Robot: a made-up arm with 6 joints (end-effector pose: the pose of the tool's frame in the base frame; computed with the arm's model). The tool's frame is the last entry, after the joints.
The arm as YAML. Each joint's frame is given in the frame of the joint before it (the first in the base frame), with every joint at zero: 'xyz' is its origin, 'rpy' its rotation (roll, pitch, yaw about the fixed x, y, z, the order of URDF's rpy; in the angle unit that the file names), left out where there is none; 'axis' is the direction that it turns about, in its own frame. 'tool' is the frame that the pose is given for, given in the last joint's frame.
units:
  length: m
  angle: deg
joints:
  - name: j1
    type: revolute
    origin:
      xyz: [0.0, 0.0, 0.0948]
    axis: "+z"
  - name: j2
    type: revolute
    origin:
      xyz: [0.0, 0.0, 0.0]
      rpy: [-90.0, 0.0, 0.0]
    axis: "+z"
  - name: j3
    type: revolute
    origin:
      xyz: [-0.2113, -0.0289, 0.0]
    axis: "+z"
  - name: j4
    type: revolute
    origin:
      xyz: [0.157, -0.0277, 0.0]
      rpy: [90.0, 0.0, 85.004]
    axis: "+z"
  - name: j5
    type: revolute
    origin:
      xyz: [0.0, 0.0, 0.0]
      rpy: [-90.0, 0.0, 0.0]
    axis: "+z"
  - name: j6
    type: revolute
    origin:
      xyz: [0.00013, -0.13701, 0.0]
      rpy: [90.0, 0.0, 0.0]
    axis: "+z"
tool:
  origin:
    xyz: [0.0, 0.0, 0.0]
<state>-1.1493 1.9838 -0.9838 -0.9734 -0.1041 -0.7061</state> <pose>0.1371 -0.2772 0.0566 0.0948 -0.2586 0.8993 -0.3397</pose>
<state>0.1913 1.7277 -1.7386 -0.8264 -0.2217 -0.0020</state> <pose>0.3387 0.0881 0.3617 0.7642 -0.3513 0.5047 -0.1945</pose>
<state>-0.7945 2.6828 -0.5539 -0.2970 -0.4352 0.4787</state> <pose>0.1069 -0.0847 -0.1212 0.0073 -0.4809 -0.8742 -0.0667</pose>
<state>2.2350 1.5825 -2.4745 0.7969 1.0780 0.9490</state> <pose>-0.2003 0.1157 0.4520 0.3896 0.4844 -0.4907 -0.6106</pose>
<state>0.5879 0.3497 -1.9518 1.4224 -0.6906 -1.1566</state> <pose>-0.1573 -0.2085 0.4538 0.8441 0.3468 -0.0507 0.4057</pose>
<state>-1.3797 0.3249 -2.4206 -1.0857 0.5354 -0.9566</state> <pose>-0.1244 0.3168 0.4268 0.0639 -0.2672 0.0910 0.9572</pose>
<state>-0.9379 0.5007 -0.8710 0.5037 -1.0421 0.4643</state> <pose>-0.0571 -0.0186 0.4277 0.9685 0.1900 -0.1153 -0.1124</pose>
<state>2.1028 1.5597 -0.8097 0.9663 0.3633 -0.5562</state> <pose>-0.1585 0.1900 0.1190 0.0222 0.7389 -0.5668 -0.3638</pose>
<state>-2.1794 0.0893 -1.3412 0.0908 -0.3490 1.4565</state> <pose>0.1113 0.1671 0.4362 0.9482 -0.0600 0.0017 -0.3120</pose>
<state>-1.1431 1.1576 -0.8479 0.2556 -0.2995 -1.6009</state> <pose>0.0886 -0.2189 0.2876 0.2063 -0.0454 0.6813 -0.7009</pose>
